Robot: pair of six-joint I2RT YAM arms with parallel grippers.
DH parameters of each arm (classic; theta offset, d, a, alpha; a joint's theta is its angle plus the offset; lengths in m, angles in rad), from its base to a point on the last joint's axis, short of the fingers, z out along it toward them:
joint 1: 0 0.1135 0.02 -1.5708
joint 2: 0 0 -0.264 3.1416
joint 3: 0.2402 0 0.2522 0
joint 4: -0.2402 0 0.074 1.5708
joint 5: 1.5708 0 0 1.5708
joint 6: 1.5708 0.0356 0 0
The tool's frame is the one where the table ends.
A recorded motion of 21 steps. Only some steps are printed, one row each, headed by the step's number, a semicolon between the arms.
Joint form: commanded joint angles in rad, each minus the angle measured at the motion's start. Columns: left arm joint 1, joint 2, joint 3, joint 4, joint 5, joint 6; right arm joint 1, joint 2, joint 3, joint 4, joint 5, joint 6.
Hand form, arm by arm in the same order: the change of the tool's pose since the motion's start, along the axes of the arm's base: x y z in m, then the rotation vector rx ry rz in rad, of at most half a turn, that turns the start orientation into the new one. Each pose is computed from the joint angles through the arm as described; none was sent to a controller.
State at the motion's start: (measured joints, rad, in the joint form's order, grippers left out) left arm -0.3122 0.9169 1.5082 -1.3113 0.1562 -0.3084; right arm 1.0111 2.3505 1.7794 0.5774 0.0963 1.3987
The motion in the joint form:
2: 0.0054 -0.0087 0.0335 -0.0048 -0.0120 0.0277; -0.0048 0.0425 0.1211 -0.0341 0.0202 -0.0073
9: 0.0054 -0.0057 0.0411 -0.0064 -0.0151 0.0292; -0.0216 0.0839 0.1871 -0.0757 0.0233 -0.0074
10: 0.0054 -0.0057 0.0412 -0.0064 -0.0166 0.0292; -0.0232 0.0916 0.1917 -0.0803 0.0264 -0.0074
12: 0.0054 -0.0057 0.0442 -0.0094 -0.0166 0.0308; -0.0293 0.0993 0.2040 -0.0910 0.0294 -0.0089
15: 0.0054 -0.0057 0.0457 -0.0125 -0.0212 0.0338; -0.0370 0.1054 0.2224 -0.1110 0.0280 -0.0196
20: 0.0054 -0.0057 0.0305 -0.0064 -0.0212 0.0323; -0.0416 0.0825 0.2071 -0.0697 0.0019 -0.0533
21: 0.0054 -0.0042 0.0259 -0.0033 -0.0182 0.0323; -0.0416 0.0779 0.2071 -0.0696 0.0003 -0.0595
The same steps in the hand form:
2: -0.0065 0.0031 0.0087 0.0147 -0.0483 -0.0031; 0.0100 0.0094 0.0158 0.0334 -0.0290 -0.0252
9: -0.0065 0.0032 0.0102 0.0167 -0.0523 -0.0017; 0.0228 0.0115 0.0118 0.0188 -0.0202 -0.0450
10: -0.0065 0.0033 0.0102 0.0176 -0.0527 -0.0005; 0.0243 0.0119 0.0086 0.0122 -0.0161 -0.0497
12: -0.0070 0.0035 0.0107 0.0187 -0.0533 -0.0015; 0.0282 0.0112 0.0075 0.0061 -0.0140 -0.0588
15: -0.0073 0.0037 0.0107 0.0240 -0.0537 0.0000; 0.0328 0.0101 0.0085 -0.0073 -0.0182 -0.0652
20: -0.0051 0.0030 0.0075 0.0258 -0.0444 0.0008; 0.0322 0.0062 0.0203 0.0125 -0.0716 -0.0453
21: -0.0040 0.0026 0.0065 0.0248 -0.0410 -0.0015; 0.0318 0.0057 0.0229 0.0126 -0.0790 -0.0440

